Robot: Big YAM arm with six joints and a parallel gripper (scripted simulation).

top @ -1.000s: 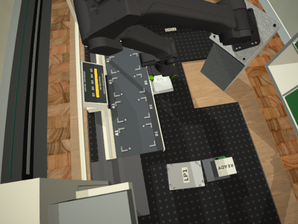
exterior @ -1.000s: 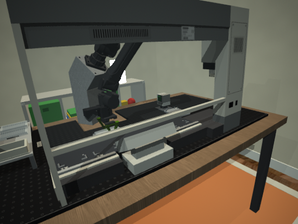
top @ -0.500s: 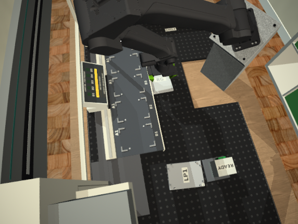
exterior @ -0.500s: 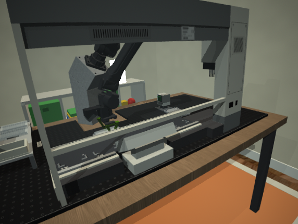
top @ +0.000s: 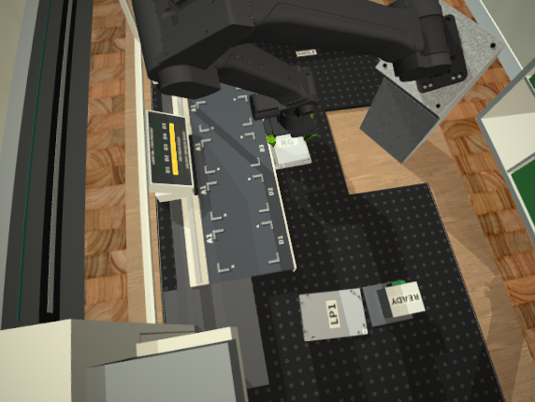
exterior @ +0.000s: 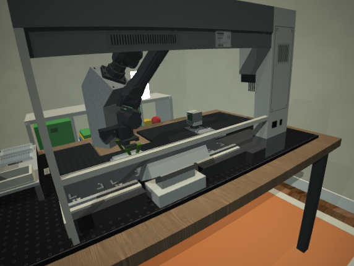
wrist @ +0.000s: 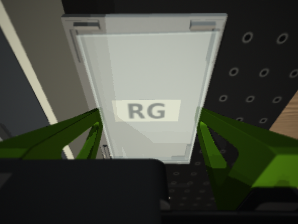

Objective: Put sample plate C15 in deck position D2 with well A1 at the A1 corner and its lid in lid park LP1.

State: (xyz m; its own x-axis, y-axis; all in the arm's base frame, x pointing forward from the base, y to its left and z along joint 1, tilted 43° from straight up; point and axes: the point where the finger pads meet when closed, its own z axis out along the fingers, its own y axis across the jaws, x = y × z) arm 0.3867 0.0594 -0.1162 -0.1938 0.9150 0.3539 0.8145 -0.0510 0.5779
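Right now the regrip nest RG is 10 mm below my hand. Round my hand: clear plate lid: right at my hand; then cream reservoir: 400 mm to the right, 120 mm ahead, 50 mm above; then shelf label: 340 mm to the right, 60 mm behind, 20 mm below.
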